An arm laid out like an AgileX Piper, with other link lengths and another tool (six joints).
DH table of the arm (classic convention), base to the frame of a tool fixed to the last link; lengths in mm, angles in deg. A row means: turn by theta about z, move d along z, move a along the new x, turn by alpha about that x. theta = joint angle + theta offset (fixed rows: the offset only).
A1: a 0  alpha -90  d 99.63  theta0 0
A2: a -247.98  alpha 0  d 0  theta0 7.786
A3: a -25.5  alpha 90  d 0  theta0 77.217
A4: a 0  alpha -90  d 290.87  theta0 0
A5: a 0  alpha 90  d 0  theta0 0
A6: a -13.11  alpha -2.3  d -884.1  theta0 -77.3
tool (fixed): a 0  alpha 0  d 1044.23  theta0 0
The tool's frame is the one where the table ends.
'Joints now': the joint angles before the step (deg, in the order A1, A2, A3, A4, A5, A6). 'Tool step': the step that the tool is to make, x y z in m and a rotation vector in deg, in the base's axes. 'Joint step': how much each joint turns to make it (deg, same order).
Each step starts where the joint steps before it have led.
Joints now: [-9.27, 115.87, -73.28, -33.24, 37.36, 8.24]
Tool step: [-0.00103, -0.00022, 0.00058, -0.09, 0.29, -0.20]
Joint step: [0.00, -0.08, 0.00, 0.00, 0.43, 0.02]
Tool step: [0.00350, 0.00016, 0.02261, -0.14, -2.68, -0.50]
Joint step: [0.00, -3.33, 0.00, 0.74, 0.69, -0.26]
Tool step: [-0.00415, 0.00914, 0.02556, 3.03, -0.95, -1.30]
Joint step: [0.00, -4.12, -0.12, 6.16, 3.02, -3.66]
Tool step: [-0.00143, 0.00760, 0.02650, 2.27, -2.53, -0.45]
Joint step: [0.00, -4.22, 0.00, 4.33, 1.56, -2.41]
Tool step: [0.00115, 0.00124, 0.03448, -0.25, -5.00, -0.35]
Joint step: [0.01, -5.12, 0.00, 0.60, 0.18, 0.07]
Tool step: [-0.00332, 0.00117, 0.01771, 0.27, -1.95, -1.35]
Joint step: [-0.01, -2.74, 0.00, 0.27, 1.19, 1.00]
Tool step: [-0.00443, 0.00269, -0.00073, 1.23, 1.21, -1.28]
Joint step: [0.00, -0.12, 0.00, 1.05, 1.73, 0.45]
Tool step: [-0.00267, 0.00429, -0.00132, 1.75, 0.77, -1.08]
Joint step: [0.00, 0.01, 0.00, 1.70, 1.16, 0.23]
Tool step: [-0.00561, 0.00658, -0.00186, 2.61, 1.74, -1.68]
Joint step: [0.00, -0.01, 0.00, 2.49, 2.31, 0.31]
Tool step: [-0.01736, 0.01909, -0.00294, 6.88, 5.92, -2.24]
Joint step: [0.00, 0.00, 0.00, 7.11, 6.86, -1.42]
